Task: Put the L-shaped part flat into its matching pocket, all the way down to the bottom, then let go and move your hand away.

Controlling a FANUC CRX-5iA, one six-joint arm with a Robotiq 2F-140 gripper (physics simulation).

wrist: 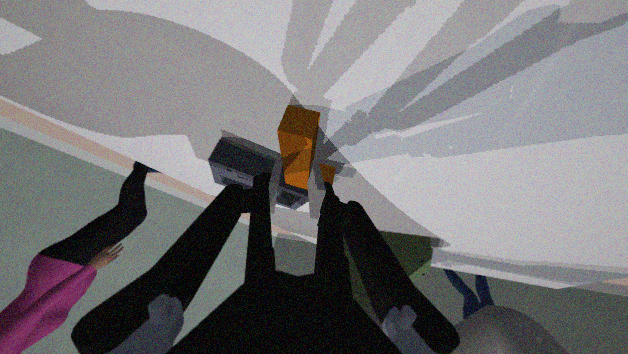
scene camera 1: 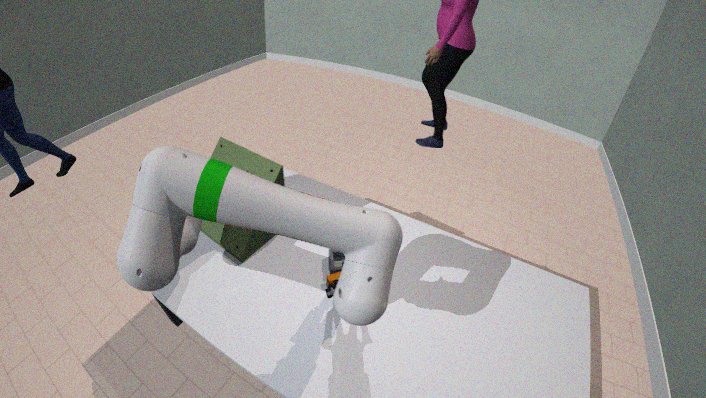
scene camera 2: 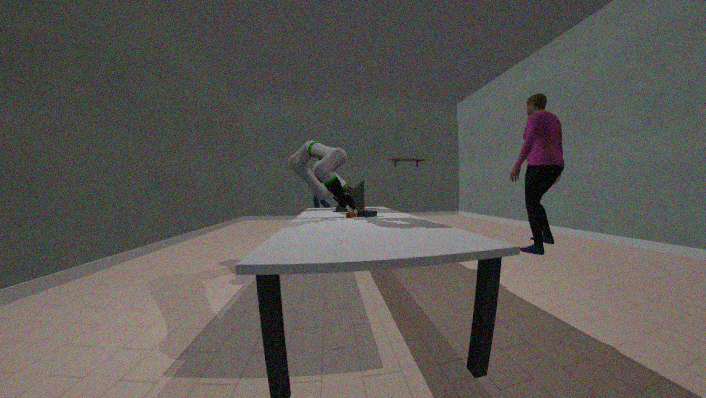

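My gripper's got its grip on an orange L-shaped part.
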